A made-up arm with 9 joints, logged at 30 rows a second.
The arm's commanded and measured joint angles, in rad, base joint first. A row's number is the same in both.
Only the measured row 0 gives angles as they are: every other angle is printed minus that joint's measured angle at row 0.
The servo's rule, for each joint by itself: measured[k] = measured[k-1] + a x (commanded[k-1-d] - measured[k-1]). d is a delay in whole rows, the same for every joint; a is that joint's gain. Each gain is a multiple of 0.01, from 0.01 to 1. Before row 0 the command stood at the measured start. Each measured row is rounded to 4 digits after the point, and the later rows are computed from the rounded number. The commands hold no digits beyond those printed.
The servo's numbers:
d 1
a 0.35 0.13 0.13 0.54 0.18 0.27 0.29 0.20 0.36
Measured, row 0:
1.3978, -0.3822, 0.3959, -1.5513, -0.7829, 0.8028, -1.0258, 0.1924, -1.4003
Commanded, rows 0 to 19:
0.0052, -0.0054, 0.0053, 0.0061, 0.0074, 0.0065, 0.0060, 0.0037, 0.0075
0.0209, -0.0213, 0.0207, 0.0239, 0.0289, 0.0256, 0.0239, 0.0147, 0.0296
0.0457, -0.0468, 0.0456, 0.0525, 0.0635, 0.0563, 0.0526, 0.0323, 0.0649
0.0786, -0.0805, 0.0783, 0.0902, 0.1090, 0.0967, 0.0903, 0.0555, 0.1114
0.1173, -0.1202, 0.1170, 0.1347, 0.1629, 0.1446, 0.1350, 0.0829, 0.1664
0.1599, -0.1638, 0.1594, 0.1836, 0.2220, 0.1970, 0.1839, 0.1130, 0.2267
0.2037, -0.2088, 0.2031, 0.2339, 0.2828, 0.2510, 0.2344, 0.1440, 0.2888
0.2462, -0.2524, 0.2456, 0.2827, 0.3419, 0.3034, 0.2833, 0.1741, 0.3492
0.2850, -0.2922, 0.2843, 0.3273, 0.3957, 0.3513, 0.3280, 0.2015, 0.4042
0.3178, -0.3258, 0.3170, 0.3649, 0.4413, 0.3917, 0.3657, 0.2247, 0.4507
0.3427, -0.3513, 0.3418, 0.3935, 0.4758, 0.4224, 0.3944, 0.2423, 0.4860
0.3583, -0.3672, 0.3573, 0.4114, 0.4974, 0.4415, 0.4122, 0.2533, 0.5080
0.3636, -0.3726, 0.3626, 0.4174, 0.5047, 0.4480, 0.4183, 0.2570, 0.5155
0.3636, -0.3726, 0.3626, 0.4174, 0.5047, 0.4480, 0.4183, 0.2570, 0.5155
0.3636, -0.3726, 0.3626, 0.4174, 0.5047, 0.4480, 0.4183, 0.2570, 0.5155
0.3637, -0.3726, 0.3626, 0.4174, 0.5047, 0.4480, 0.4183, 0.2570, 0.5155
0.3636, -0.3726, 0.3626, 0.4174, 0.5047, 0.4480, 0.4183, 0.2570, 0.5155
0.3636, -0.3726, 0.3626, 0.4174, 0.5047, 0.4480, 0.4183, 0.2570, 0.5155
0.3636, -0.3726, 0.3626, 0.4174, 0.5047, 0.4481, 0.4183, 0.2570, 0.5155
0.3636, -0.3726, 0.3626, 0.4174, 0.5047, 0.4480, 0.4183, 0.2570, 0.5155
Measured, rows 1 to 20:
0.0000, 0.0000, 0.0000, 0.0000, 0.0000, 0.0000, 0.0000, 0.0000, 0.0000
0.0018, -0.0007, 0.0007, 0.0033, 0.0013, 0.0018, 0.0017, 0.0007, 0.0027
0.0085, -0.0034, 0.0033, 0.0144, 0.0063, 0.0082, 0.0081, 0.0035, 0.0124
0.0215, -0.0090, 0.0088, 0.0350, 0.0166, 0.0212, 0.0210, 0.0093, 0.0313
0.0415, -0.0183, 0.0178, 0.0648, 0.0332, 0.0416, 0.0411, 0.0185, 0.0601
0.0680, -0.0315, 0.0307, 0.1025, 0.0565, 0.0694, 0.0683, 0.0314, 0.0984
0.1002, -0.0487, 0.0474, 0.1463, 0.0863, 0.1039, 0.1018, 0.0477, 0.1446
0.1364, -0.0695, 0.0676, 0.1936, 0.1217, 0.1436, 0.1403, 0.0670, 0.1965
0.1748, -0.0933, 0.0907, 0.2417, 0.1613, 0.1867, 0.1818, 0.0884, 0.2515
0.2134, -0.1192, 0.1159, 0.2879, 0.2035, 0.2311, 0.2242, 0.1110, 0.3065
0.2499, -0.1461, 0.1420, 0.3295, 0.2463, 0.2745, 0.2652, 0.1337, 0.3584
0.2824, -0.1728, 0.1680, 0.3641, 0.2876, 0.3144, 0.3027, 0.1554, 0.4043
0.3090, -0.1981, 0.1926, 0.3896, 0.3254, 0.3487, 0.3345, 0.1750, 0.4416
0.3281, -0.2208, 0.2147, 0.4046, 0.3577, 0.3755, 0.3588, 0.1914, 0.4682
0.3405, -0.2405, 0.2339, 0.4115, 0.3842, 0.3951, 0.3761, 0.2045, 0.4852
0.3486, -0.2577, 0.2506, 0.4147, 0.4059, 0.4094, 0.3883, 0.2150, 0.4961
0.3539, -0.2726, 0.2652, 0.4162, 0.4237, 0.4198, 0.3970, 0.2234, 0.5031
0.3573, -0.2856, 0.2779, 0.4168, 0.4383, 0.4274, 0.4032, 0.2301, 0.5076
0.3595, -0.2969, 0.2889, 0.4171, 0.4503, 0.4330, 0.4076, 0.2355, 0.5104
0.3609, -0.3067, 0.2985, 0.4173, 0.4601, 0.4371, 0.4107, 0.2398, 0.5122

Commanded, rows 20 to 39:
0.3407, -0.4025, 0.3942, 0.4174, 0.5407, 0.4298, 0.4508, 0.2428, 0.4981
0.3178, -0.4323, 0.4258, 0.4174, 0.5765, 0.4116, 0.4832, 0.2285, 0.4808
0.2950, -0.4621, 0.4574, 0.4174, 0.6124, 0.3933, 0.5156, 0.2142, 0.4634
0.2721, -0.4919, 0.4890, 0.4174, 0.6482, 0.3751, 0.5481, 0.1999, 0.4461
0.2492, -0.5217, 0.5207, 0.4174, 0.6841, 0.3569, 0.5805, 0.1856, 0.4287
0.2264, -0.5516, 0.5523, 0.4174, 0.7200, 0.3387, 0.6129, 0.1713, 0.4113
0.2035, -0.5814, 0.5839, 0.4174, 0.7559, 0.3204, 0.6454, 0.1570, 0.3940
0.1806, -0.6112, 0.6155, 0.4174, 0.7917, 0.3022, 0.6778, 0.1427, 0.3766
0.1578, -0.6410, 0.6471, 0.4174, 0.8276, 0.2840, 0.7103, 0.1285, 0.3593
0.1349, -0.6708, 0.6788, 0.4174, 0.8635, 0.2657, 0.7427, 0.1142, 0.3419
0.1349, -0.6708, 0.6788, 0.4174, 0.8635, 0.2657, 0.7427, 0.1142, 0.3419
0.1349, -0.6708, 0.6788, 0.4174, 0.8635, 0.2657, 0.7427, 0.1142, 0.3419
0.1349, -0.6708, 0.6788, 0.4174, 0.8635, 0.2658, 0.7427, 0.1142, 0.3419
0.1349, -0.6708, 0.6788, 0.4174, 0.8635, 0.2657, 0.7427, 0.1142, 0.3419
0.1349, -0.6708, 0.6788, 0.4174, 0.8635, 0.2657, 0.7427, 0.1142, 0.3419
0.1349, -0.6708, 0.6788, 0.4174, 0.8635, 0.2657, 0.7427, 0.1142, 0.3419
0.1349, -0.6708, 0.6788, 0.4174, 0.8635, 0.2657, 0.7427, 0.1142, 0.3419
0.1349, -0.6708, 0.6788, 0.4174, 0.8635, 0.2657, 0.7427, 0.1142, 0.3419
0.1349, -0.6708, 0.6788, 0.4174, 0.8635, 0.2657, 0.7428, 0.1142, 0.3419
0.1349, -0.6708, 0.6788, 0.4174, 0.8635, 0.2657, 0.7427, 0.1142, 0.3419
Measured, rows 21 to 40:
0.3618, -0.3153, 0.3068, 0.4174, 0.4681, 0.4400, 0.4129, 0.2432, 0.5134
0.3544, -0.3266, 0.3182, 0.4174, 0.4812, 0.4372, 0.4239, 0.2431, 0.5079
0.3416, -0.3403, 0.3322, 0.4174, 0.4984, 0.4303, 0.4411, 0.2402, 0.4981
0.3253, -0.3561, 0.3485, 0.4174, 0.5189, 0.4203, 0.4627, 0.2350, 0.4856
0.3067, -0.3738, 0.3668, 0.4174, 0.5422, 0.4081, 0.4875, 0.2280, 0.4714
0.2866, -0.3930, 0.3868, 0.4174, 0.5677, 0.3943, 0.5145, 0.2195, 0.4560
0.2655, -0.4136, 0.4083, 0.4174, 0.5951, 0.3793, 0.5430, 0.2099, 0.4399
0.2438, -0.4354, 0.4311, 0.4174, 0.6240, 0.3634, 0.5727, 0.1993, 0.4234
0.2217, -0.4583, 0.4551, 0.4174, 0.6542, 0.3469, 0.6032, 0.1880, 0.4066
0.1993, -0.4821, 0.4801, 0.4174, 0.6854, 0.3299, 0.6343, 0.1761, 0.3896
0.1768, -0.5066, 0.5059, 0.4174, 0.7175, 0.3126, 0.6657, 0.1637, 0.3724
0.1621, -0.5279, 0.5284, 0.4174, 0.7438, 0.2999, 0.6880, 0.1538, 0.3614
0.1526, -0.5465, 0.5480, 0.4174, 0.7653, 0.2907, 0.7039, 0.1459, 0.3544
0.1464, -0.5627, 0.5650, 0.4174, 0.7830, 0.2840, 0.7152, 0.1396, 0.3499
0.1424, -0.5768, 0.5798, 0.4174, 0.7975, 0.2791, 0.7232, 0.1345, 0.3470
0.1398, -0.5890, 0.5927, 0.4174, 0.8094, 0.2755, 0.7289, 0.1304, 0.3452
0.1381, -0.5996, 0.6039, 0.4174, 0.8191, 0.2729, 0.7329, 0.1272, 0.3440
0.1370, -0.6089, 0.6136, 0.4174, 0.8271, 0.2710, 0.7357, 0.1246, 0.3432
0.1363, -0.6169, 0.6221, 0.4174, 0.8337, 0.2696, 0.7377, 0.1225, 0.3427
0.1358, -0.6239, 0.6295, 0.4174, 0.8391, 0.2685, 0.7392, 0.1208, 0.3424

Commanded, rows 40 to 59:
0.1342, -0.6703, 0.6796, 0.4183, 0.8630, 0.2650, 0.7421, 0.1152, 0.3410
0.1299, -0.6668, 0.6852, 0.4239, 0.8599, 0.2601, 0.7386, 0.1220, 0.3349
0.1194, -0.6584, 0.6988, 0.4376, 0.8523, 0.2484, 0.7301, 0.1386, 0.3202
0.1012, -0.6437, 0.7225, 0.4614, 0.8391, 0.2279, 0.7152, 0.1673, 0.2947
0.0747, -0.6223, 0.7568, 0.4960, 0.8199, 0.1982, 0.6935, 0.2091, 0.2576
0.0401, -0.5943, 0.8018, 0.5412, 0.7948, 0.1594, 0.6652, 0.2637, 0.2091
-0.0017, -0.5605, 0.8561, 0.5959, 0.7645, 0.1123, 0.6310, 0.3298, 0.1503
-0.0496, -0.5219, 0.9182, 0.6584, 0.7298, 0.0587, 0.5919, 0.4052, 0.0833
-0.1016, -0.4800, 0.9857, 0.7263, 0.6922, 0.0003, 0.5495, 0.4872, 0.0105
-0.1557, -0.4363, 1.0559, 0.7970, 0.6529, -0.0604, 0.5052, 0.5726, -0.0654
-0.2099, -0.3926, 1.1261, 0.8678, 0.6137, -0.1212, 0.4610, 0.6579, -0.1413
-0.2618, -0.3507, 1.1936, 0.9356, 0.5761, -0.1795, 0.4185, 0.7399, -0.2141
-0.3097, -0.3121, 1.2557, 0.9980, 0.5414, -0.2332, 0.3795, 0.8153, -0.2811
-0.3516, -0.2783, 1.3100, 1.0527, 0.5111, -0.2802, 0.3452, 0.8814, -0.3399
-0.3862, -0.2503, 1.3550, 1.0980, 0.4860, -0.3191, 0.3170, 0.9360, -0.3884
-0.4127, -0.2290, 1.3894, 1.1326, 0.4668, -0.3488, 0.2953, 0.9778, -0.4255
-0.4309, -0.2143, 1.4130, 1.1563, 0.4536, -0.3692, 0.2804, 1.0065, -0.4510
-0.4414, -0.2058, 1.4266, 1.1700, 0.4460, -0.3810, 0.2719, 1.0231, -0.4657
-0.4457, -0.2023, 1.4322, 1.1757, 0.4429, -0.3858, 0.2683, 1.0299, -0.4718
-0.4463, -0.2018, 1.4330, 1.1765, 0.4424, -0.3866, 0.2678, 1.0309, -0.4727
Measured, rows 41 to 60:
0.1355, -0.6300, 0.6359, 0.4174, 0.8435, 0.2677, 0.7402, 0.1195, 0.3422
0.1350, -0.6352, 0.6416, 0.4179, 0.8470, 0.2670, 0.7408, 0.1186, 0.3418
0.1332, -0.6393, 0.6473, 0.4211, 0.8493, 0.2651, 0.7402, 0.1193, 0.3393
0.1284, -0.6418, 0.6540, 0.4300, 0.8498, 0.2606, 0.7373, 0.1232, 0.3324
0.1189, -0.6420, 0.6629, 0.4470, 0.8479, 0.2518, 0.7309, 0.1320, 0.3188
0.1034, -0.6394, 0.6751, 0.4735, 0.8429, 0.2373, 0.7201, 0.1474, 0.2968
0.0812, -0.6335, 0.6916, 0.5101, 0.8342, 0.2163, 0.7042, 0.1707, 0.2652
0.0522, -0.6240, 0.7130, 0.5564, 0.8217, 0.1882, 0.6830, 0.2025, 0.2238
0.0166, -0.6107, 0.7397, 0.6115, 0.8052, 0.1532, 0.6566, 0.2430, 0.1732
-0.0248, -0.5937, 0.7717, 0.6735, 0.7849, 0.1119, 0.6255, 0.2918, 0.1146
-0.0706, -0.5732, 0.8086, 0.7402, 0.7611, 0.0654, 0.5906, 0.3480, 0.0498
-0.1194, -0.5497, 0.8499, 0.8091, 0.7346, 0.0150, 0.5530, 0.4100, -0.0190
-0.1692, -0.5238, 0.8946, 0.8774, 0.7061, -0.0375, 0.5140, 0.4760, -0.0892
-0.2184, -0.4963, 0.9415, 0.9425, 0.6765, -0.0903, 0.4750, 0.5439, -0.1583
-0.2650, -0.4680, 0.9894, 1.0020, 0.6467, -0.1416, 0.4374, 0.6114, -0.2237
-0.3074, -0.4397, 1.0369, 1.0538, 0.6178, -0.1895, 0.4025, 0.6763, -0.2830
-0.3443, -0.4123, 1.0827, 1.0964, 0.5906, -0.2325, 0.3714, 0.7366, -0.3343
-0.3746, -0.3866, 1.1256, 1.1287, 0.5659, -0.2694, 0.3450, 0.7906, -0.3763
-0.3980, -0.3631, 1.1647, 1.1510, 0.5443, -0.2995, 0.3238, 0.8371, -0.4085
-0.4147, -0.3422, 1.1995, 1.1643, 0.5260, -0.3228, 0.3077, 0.8757, -0.4313

